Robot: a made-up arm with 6 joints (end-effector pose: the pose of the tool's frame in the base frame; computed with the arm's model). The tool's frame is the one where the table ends.
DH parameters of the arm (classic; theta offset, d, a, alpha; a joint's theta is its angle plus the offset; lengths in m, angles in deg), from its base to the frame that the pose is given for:
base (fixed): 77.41 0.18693 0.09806 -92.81
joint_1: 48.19 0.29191 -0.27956 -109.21
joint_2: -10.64 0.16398 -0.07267 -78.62
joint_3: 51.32 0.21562 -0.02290 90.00
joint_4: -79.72 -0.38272 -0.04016 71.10
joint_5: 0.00 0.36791 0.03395 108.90
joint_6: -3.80 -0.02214 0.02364 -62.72
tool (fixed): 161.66 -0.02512 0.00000 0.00
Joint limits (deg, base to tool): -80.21..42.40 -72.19..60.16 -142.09..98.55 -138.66..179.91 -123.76..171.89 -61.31..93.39
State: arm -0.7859 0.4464 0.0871 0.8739 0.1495 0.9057
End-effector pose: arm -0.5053 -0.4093 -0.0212 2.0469 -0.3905 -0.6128
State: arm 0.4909 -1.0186 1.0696 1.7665 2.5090 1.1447
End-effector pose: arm -0.0749 -0.1482 0.6893 -1.5090 0.1991 -0.2728
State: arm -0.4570 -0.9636 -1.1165 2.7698 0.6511 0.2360
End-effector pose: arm -0.4051 0.1233 0.0730 0.1811 -2.0947 -1.0875
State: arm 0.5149 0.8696 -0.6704 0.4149 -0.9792 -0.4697
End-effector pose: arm -0.5467 0.0468 0.7760 0.6651 -0.7849 -1.6543
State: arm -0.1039 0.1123 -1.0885 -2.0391 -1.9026 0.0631
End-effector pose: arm 0.2731 0.0803 0.4606 -1.9422 1.9120 -0.3993
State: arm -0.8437 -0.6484 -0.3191 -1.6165 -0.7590 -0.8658
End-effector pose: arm 0.2898 -0.0169 0.3015 0.3542 0.7122 0.8424
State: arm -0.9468 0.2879 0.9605 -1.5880 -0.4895 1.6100
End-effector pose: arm 0.2365 -0.5600 -0.1183 -0.1921 -0.5848 2.4976
